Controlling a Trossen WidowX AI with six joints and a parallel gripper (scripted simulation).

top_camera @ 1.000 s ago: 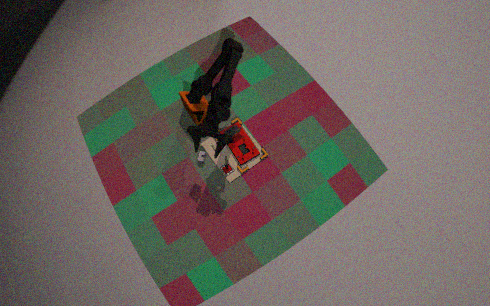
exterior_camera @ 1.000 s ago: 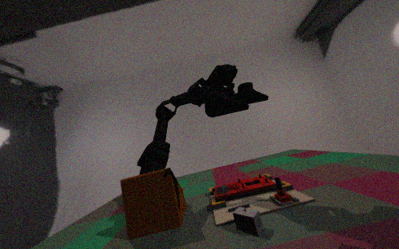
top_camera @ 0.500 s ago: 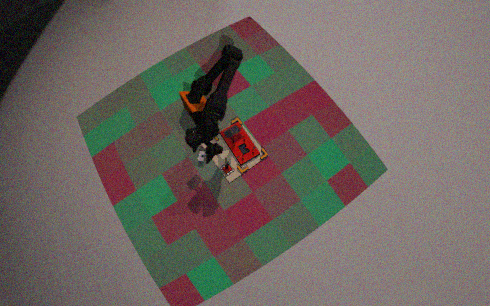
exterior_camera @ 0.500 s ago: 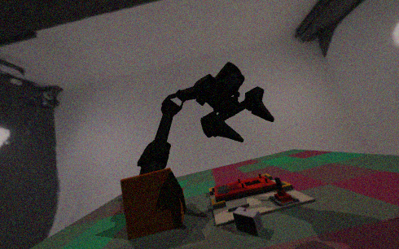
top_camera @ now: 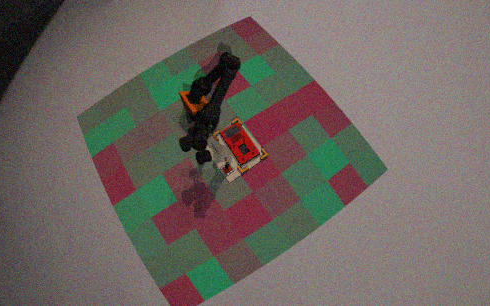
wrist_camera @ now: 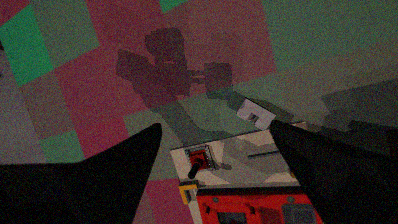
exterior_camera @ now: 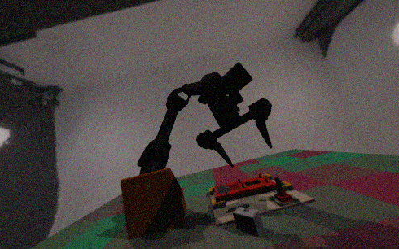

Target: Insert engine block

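My gripper tip is 40 mm past the engine block, 20 mm to the right of it and 120 mm above it.
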